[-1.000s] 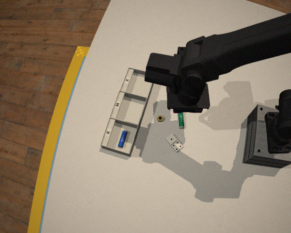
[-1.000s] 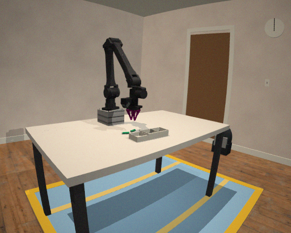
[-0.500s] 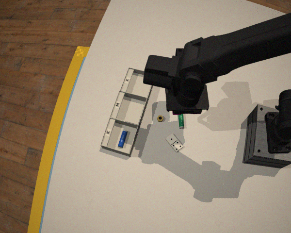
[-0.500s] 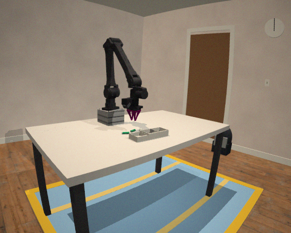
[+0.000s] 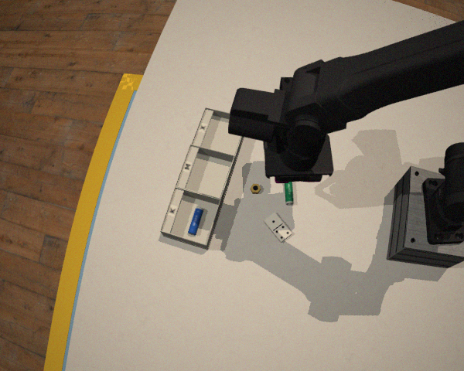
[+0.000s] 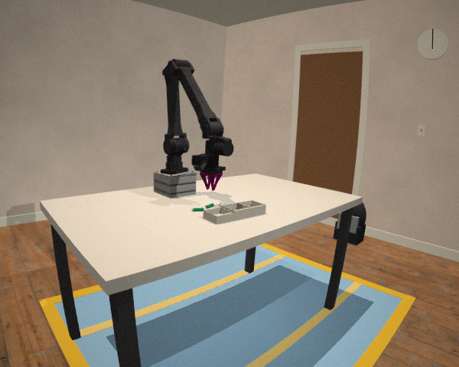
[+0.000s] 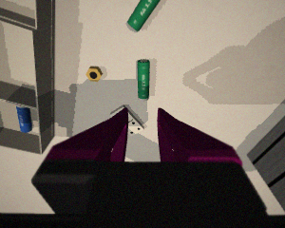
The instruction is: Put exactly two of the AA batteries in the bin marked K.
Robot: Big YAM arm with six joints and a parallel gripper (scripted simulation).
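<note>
My hand is 8 cm above the brass hex nut and 6 cm short of it. Round my hand: white domino 8 cm below, 7 cm to the left, 2 cm ahead; bin 15 cm ahead, 7 cm below, 2 cm to the right; blue AA battery 16 cm ahead, 7 cm below, 6 cm to the left.
</note>
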